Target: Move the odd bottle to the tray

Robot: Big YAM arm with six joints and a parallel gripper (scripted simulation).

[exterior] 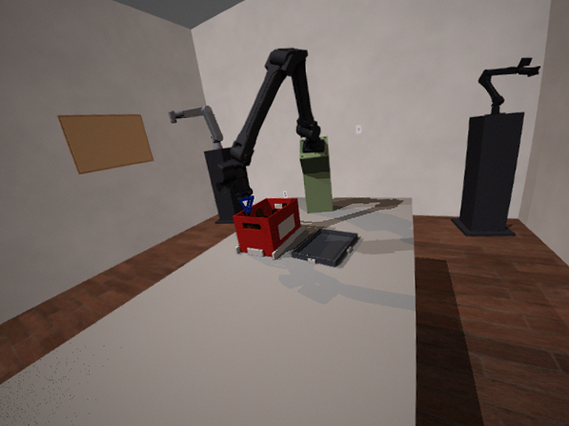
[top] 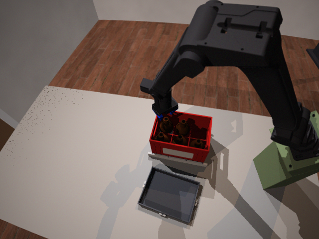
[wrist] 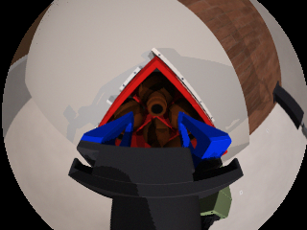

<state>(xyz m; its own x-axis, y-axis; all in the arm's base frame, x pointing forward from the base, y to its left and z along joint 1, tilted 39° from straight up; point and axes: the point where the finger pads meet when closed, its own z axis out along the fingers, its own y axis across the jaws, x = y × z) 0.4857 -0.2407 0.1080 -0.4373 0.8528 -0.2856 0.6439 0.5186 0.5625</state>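
My gripper is now 100 mm above the brown bottle, 90 mm to the right of it and 20 mm short of it. Round my hand: dark grey tray (330 mm to the left, 180 mm below, 20 mm behind); crate (110 mm below, 80 mm behind, 60 mm to the left).
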